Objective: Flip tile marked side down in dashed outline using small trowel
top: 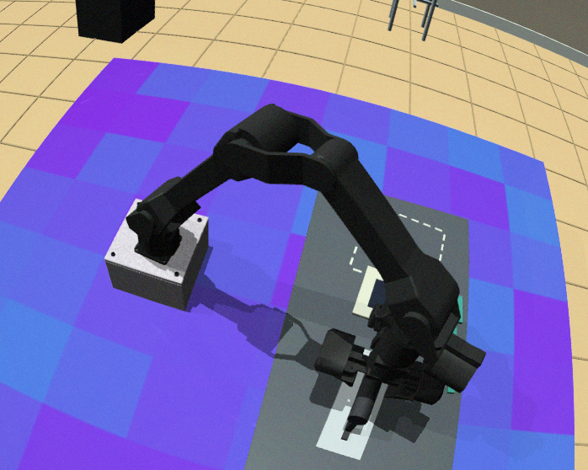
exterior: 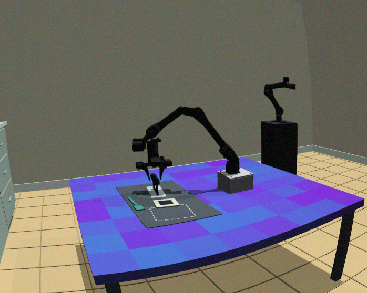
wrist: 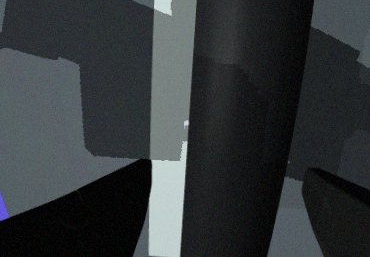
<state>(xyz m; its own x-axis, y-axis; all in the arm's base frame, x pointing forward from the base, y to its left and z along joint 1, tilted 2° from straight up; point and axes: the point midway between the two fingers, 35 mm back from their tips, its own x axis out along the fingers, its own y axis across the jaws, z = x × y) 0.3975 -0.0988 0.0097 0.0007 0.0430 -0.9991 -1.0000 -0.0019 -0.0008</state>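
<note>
Now: the dark mat 15 cm to the left of my gripper tip and 8 cm below it. From my gripper tip the other things lie so: cream tile: 1 cm behind, 21 cm to the left, 6 cm below; green trowel: 13 cm ahead, 19 cm to the left, 6 cm below.
</note>
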